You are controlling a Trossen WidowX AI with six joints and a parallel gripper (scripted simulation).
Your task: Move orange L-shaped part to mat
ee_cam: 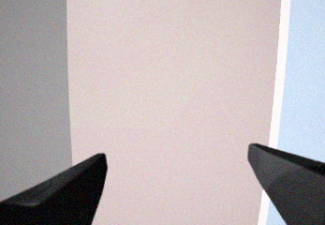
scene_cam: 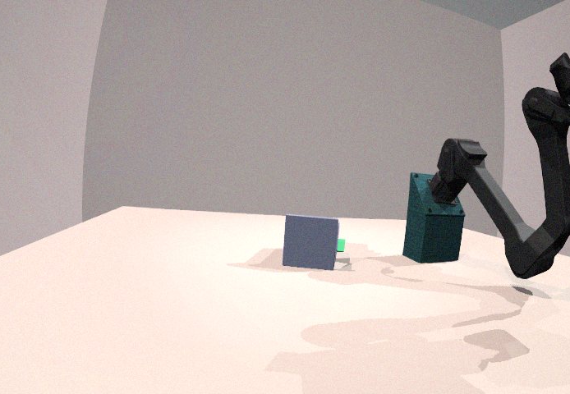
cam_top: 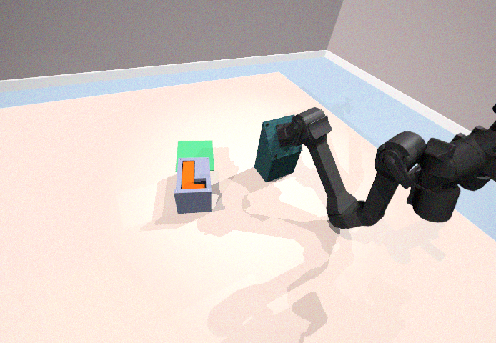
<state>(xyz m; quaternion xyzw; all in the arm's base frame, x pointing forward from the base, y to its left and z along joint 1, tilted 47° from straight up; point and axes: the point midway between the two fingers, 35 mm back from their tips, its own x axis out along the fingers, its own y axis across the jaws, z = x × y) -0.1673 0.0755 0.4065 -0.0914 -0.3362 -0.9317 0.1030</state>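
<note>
My gripper tip is now 50 cm short of the orange L-shaped part, 35 cm to the left of it and 32 cm above it. Also, from my gripper tip: green mat (45 cm ahead, 51 cm to the right, 38 cm below).
</note>
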